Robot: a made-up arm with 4 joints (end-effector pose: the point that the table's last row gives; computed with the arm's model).
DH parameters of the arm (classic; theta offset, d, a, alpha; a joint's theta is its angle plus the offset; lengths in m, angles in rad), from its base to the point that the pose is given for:
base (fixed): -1.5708 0.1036 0 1.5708
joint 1: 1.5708 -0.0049 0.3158 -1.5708
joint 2: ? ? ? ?
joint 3: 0 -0.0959 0.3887 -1.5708
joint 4: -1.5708 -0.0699 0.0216 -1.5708
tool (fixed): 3.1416 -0.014 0 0
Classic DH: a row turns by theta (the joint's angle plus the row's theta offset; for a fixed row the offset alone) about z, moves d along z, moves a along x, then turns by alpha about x.
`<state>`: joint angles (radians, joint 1 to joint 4).
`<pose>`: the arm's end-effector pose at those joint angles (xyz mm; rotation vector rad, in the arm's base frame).
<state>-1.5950 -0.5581 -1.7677 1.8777</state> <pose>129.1 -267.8 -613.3 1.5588 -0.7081 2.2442</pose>
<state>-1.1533 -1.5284 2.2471 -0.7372</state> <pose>124.2 -362.1 274.2 -1.3809 -0.3210 -1.1667</pose>
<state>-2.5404 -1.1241 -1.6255 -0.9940</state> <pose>75.2 338.6 -599.6 -1.2467 0.5176 1.2989</pose>
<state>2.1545 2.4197 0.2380 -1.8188</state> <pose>206.1 92.6 400.6 -1.9458 0.5515 -0.5089</pose>
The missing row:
joint 2: 0 -0.3184 0.0576 1.5708
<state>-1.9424 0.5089 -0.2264 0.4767</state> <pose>270.0 -430.8 -572.2 1.9887 0.6746 0.9788</pose>
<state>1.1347 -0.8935 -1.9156 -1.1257</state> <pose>169.1 13.1 812.0 1.1620 -1.0305 0.4059</pose>
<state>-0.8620 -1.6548 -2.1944 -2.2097</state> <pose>214.9 -725.9 -45.6 -1.7146 0.6899 0.9649</pose>
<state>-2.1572 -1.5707 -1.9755 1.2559</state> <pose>171.0 40.7 -665.4 1.5619 -2.2151 0.9051</pose>
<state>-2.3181 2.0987 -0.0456 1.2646</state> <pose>363.2 262.6 -207.5 0.2810 -1.2268 -2.7395</pose>
